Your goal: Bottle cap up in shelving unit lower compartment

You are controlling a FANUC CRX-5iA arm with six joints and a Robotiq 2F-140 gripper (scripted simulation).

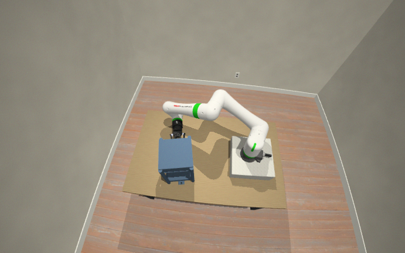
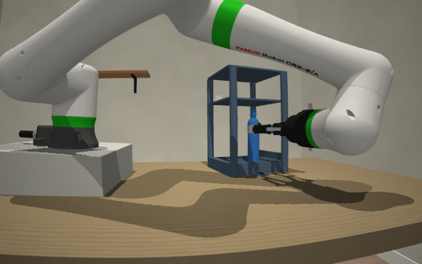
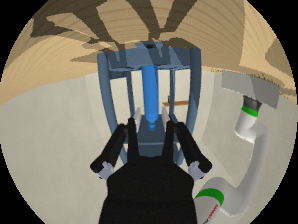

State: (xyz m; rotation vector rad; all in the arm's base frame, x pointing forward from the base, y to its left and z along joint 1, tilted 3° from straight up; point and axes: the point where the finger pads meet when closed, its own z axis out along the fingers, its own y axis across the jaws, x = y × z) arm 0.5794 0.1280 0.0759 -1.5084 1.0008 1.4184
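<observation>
Now: hand 20 mm past the blue bottle, 50 mm to the right of it and 10 mm below it. The rest, counted from my hand: shelving unit: 40 mm behind, 110 mm to the left, 30 mm above.
</observation>
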